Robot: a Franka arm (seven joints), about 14 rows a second.
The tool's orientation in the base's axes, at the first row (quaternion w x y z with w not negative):
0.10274, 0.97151, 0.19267, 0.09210
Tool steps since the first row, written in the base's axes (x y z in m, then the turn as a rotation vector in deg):
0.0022, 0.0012, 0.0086, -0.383, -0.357, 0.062
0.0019, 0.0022, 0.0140, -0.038, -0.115, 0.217
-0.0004, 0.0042, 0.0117, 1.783, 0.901, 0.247
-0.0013, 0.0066, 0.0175, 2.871, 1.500, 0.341
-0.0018, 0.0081, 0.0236, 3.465, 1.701, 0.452
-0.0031, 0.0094, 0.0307, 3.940, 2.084, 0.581
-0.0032, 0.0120, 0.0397, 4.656, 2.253, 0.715
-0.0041, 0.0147, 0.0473, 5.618, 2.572, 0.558
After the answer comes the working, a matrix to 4 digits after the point.
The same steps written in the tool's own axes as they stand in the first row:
0.0037, 0.0017, -0.0080, -0.480, 0.201, -0.085
0.0045, 0.0020, -0.0134, -0.050, 0.142, -0.198
0.0029, -0.0012, -0.0120, 2.009, -0.123, 0.004
0.0039, -0.0023, -0.0182, 3.247, -0.256, 0.053
0.0048, -0.0024, -0.0244, 3.881, -0.201, 0.043
0.0052, -0.0024, -0.0318, 4.481, -0.348, -0.040
0.0073, -0.0027, -0.0409, 5.217, -0.215, -0.040
0.0086, -0.0036, -0.0488, 6.195, -0.199, 0.269

The tool's axes in the first row as the columns of a matrix, in the base's axes (rounded; the answer above uses it unrounded):
0.9088, 0.3554, 0.2185
0.3933, -0.9046, -0.1641
0.1394, 0.2351, -0.9619

